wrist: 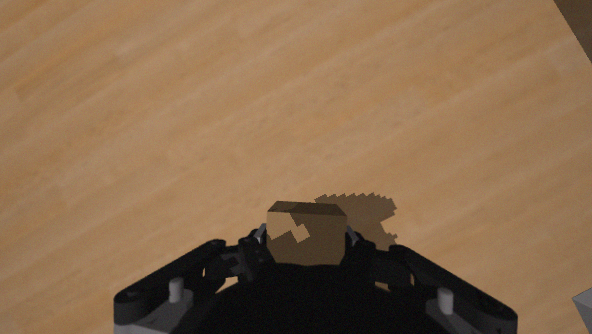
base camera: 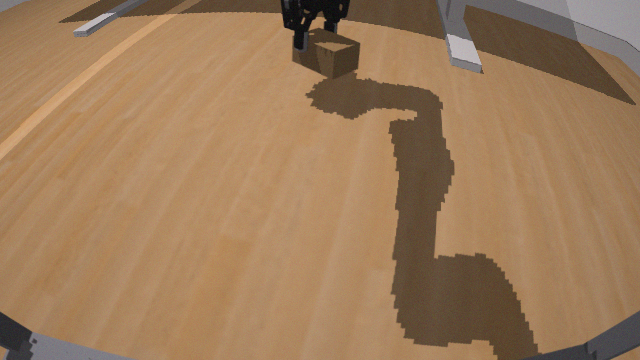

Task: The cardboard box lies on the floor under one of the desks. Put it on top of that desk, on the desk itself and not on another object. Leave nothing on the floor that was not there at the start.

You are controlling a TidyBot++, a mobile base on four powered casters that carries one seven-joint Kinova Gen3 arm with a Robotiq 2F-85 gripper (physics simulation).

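Frame: origin at the arm's base, x ahead, y down, z left, level; metres.
Seen in the pictures: gripper, fingertip midpoint: (wrist: 305,235) (base camera: 315,45).
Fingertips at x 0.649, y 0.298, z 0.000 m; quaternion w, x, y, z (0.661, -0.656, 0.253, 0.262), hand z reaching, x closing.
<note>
A point is followed by its place in that frame.
The small brown cardboard box (base camera: 332,54) @(x 0.583, y 0.283, z -0.024 m) (wrist: 307,237) @(x 0.654, y 0.277, z 0.004 m) is held between the two fingertips of my gripper (base camera: 316,39) @(x 0.649, y 0.298, z 0.000 m) (wrist: 305,235) @(x 0.649, y 0.298, z 0.000 m), one finger on each side. The gripper is shut on it. In the base camera view the box hangs at the top middle, above the wooden floor, with the arm's shadow on the floor near it. Of the desk, two pale feet show at the top of the base camera view, a left foot (base camera: 95,25) @(x 1.164, y 0.376, z 0.799 m) and a right foot (base camera: 464,52) @(x 0.877, y 0.372, z -0.369 m). The desk top does not show in either view.
The gripper and box appear between the two desk feet, in front of the desk's shadow (base camera: 240,6) @(x 1.221, y 0.397, z 0.250 m). A grey wall (base camera: 600,22) @(x 1.391, y 0.272, z -1.301 m) is at the upper right. A grey corner of something (wrist: 584,307) @(x 0.834, y 0.385, z -0.325 m) shows at the right edge of the wrist view.
</note>
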